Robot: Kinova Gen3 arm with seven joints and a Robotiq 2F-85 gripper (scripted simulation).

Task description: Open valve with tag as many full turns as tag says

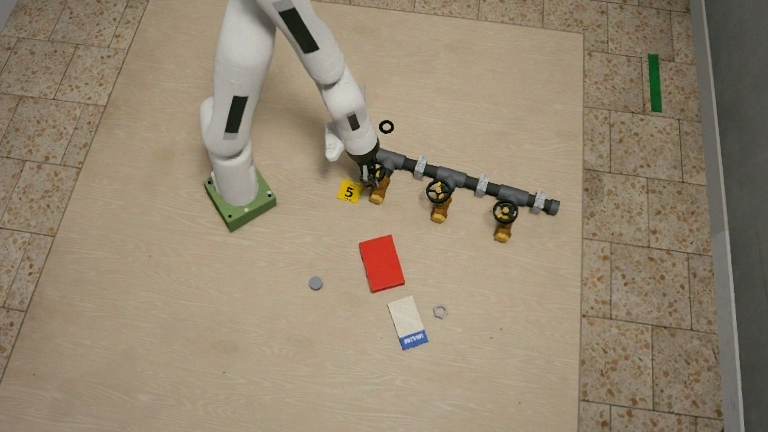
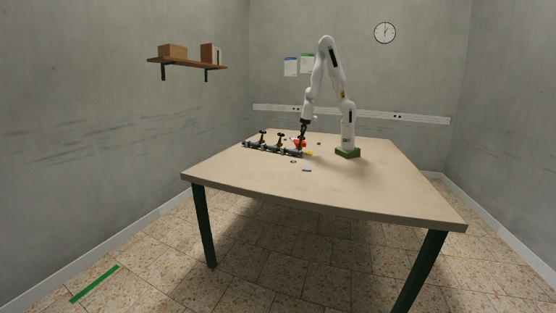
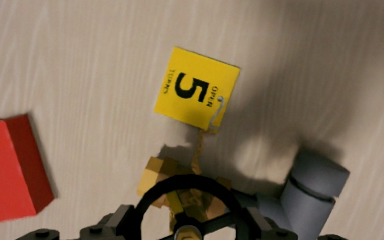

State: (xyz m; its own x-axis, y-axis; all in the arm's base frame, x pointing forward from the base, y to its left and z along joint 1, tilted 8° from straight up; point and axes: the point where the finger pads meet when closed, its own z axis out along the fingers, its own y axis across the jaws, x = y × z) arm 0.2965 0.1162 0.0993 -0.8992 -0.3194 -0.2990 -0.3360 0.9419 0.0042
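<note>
Now: the yellow tag 110 mm below my hand, 60 mm behind it and 10 mm to the right of it. The rest, counted from my hand: blue card (290 mm to the right, 190 mm ahead, 100 mm below); red block (180 mm to the right, 100 mm below, 80 mm ahead); grey disc (270 mm to the right, 100 mm below, 50 mm behind).
</note>
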